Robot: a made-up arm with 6 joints.
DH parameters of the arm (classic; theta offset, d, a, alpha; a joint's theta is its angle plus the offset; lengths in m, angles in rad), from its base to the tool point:
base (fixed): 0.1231 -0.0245 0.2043 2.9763
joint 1: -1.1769 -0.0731 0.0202 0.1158
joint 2: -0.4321 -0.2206 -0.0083 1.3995
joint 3: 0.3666 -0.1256 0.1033 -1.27
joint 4: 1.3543 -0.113 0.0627 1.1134
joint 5: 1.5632 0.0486 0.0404 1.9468
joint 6: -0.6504 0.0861 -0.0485 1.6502
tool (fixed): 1.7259 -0.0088 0 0
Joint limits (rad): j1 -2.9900..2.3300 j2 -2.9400..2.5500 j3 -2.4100..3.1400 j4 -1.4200..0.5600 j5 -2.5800..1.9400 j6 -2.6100..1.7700
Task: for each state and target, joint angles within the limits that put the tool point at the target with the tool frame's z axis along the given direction. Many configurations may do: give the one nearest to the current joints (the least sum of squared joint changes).
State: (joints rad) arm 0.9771 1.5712 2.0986 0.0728 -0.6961 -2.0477
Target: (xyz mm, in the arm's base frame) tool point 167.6 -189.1 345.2 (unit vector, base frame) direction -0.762 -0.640 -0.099
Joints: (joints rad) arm 0.6558 1.0692 2.5608 0.5600 0.0551 -1.7419
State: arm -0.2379 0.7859 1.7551 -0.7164 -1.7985 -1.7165
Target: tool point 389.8 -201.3 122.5 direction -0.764 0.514 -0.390
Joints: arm -0.4726 0.7813 2.5226 -0.7254 -1.3509 -1.3717
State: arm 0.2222 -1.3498 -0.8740 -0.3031 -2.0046 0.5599
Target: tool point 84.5 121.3 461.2 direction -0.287 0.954 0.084
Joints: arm -0.0381 -2.2638 -0.5259 -0.1343 -2.4373 1.0091
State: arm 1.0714 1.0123 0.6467 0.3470 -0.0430 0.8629
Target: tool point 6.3 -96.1 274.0 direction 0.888 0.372 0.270
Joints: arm 1.4593 1.4026 1.2335 0.5528 0.6099 1.5935
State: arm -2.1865 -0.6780 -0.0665 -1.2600 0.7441 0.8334
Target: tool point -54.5 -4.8 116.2 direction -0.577 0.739 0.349
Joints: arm -1.8779 -0.6165 0.8150 -1.4200 0.4230 1.0835
